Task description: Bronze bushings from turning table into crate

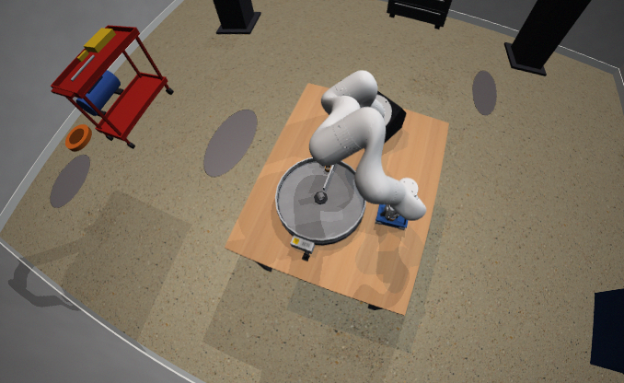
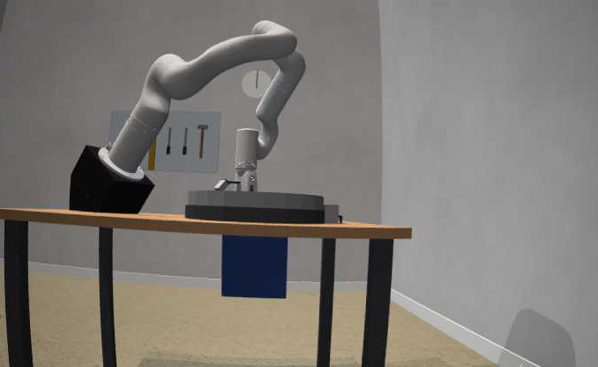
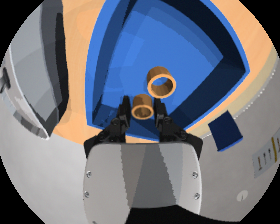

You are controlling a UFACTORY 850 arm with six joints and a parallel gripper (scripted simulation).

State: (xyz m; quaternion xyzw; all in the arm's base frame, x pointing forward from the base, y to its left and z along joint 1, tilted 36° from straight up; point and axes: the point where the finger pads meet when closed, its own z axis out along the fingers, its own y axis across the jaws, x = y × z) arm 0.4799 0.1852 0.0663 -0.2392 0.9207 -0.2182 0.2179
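The blue crate lies 4 cm behind my hand, 1 cm to the left of it and 1 cm below it. Also, from my hand: grey turning table (34 cm to the right, 2 cm behind, 2 cm above).
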